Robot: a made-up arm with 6 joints. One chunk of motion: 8 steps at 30 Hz.
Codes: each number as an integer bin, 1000 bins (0 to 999) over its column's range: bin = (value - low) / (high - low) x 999, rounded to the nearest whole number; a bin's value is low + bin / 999 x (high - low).
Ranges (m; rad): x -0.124..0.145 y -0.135..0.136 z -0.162..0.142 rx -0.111..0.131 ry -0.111..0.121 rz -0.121..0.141
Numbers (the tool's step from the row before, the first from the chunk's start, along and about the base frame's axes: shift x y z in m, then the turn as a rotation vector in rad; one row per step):
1: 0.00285 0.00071 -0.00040 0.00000 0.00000 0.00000
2: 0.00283 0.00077 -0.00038 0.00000 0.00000 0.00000
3: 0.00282 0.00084 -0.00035 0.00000 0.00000 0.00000
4: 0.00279 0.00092 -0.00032 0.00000 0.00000 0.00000
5: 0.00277 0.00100 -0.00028 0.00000 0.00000 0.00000
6: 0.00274 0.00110 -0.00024 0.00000 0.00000 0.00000
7: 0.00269 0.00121 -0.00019 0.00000 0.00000 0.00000
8: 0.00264 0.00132 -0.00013 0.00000 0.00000 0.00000
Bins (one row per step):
1: 471 500 531 458 478 461
2: 471 500 531 458 478 461
3: 471 501 531 458 478 461
4: 471 501 531 458 478 461
5: 471 501 531 458 478 461
6: 471 502 532 458 478 461
7: 470 502 532 458 478 461
8: 470 503 532 458 478 461

